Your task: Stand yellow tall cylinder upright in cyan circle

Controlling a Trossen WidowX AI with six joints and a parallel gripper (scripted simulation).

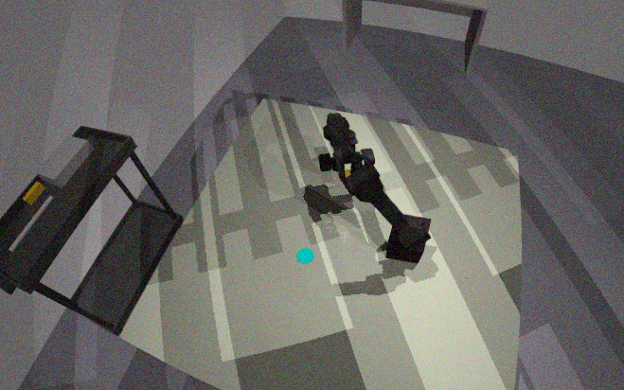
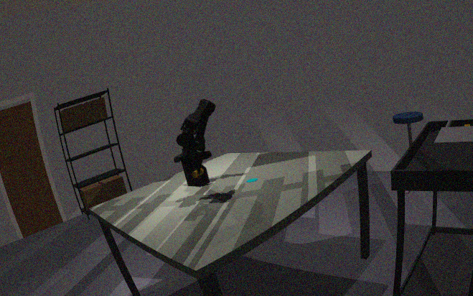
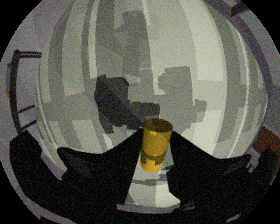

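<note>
My gripper tip is now 90 mm short of the cyan circle, 280 mm to the right of it and 130 mm above it. The rest, counted from my gripper tip: yellow tall cylinder (10 mm behind, 20 mm to the left).
</note>
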